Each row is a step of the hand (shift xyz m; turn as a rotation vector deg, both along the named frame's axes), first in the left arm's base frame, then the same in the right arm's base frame.
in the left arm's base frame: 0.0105 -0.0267 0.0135 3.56 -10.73 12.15
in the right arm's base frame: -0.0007 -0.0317 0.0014 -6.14 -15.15 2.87
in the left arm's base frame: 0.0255 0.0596 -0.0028 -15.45 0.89 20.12
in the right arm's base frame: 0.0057 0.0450 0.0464 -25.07 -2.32 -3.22
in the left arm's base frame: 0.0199 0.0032 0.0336 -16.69 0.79 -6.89
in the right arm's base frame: -0.0173 -0.0165 0.0311 -3.57 8.51 -15.54
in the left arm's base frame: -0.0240 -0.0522 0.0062 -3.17 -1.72 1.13
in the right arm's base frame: -0.0090 -0.0403 -0.0404 -2.35 -0.96 -2.80
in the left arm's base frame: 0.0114 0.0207 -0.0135 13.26 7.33 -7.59
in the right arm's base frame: 0.0136 0.0197 0.0129 12.16 5.24 10.58
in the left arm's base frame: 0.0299 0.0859 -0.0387 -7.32 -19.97 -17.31
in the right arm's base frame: 0.0329 0.0804 0.0471 13.72 -8.32 -22.24
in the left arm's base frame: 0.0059 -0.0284 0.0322 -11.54 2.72 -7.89
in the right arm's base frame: -0.0182 -0.0390 0.0049 -0.29 8.99 -11.04
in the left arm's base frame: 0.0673 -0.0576 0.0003 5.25 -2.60 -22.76
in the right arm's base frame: 0.0465 -0.0708 0.0259 21.98 5.00 -6.63
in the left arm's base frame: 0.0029 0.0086 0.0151 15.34 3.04 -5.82
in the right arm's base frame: -0.0123 0.0007 0.0126 12.59 0.19 10.95
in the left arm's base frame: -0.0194 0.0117 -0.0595 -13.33 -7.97 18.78
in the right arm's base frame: 0.0362 0.0393 -0.0346 -21.26 -10.14 -6.25
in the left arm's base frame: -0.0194 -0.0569 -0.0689 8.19 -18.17 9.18
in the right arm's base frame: 0.0559 -0.0165 -0.0704 0.12 -21.87 1.78
